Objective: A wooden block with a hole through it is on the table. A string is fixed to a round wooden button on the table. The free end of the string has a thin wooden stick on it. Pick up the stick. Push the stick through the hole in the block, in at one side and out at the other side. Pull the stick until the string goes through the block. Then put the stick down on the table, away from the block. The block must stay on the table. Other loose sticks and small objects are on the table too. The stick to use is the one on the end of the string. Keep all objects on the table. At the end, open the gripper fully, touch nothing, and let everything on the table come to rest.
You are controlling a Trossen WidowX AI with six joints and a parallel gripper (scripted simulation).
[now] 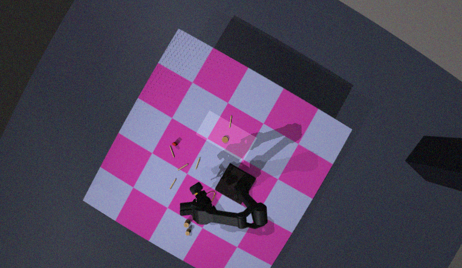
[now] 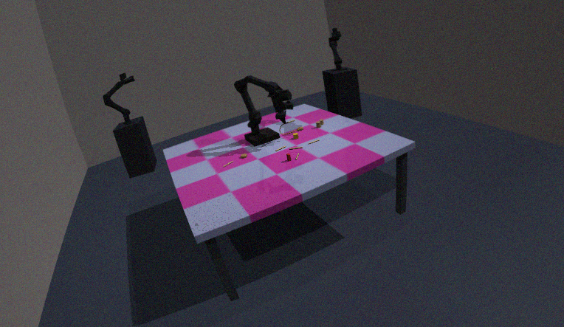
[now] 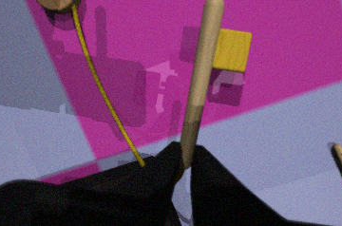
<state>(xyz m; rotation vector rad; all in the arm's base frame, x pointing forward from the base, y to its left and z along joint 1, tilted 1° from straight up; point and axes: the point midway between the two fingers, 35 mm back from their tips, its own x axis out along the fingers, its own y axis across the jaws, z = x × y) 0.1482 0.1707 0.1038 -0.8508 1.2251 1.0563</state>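
The yellow wooden block lies 9 cm below my gripper tip, 5 cm to the left of it and 4 cm ahead of it. From my gripper tip the other things lie so: round wooden button: 12 cm to the left, 10 cm below, 9 cm behind; red object: 33 cm ahead, 9 cm to the right, 8 cm below; thin wooden stick: 1 cm to the left.
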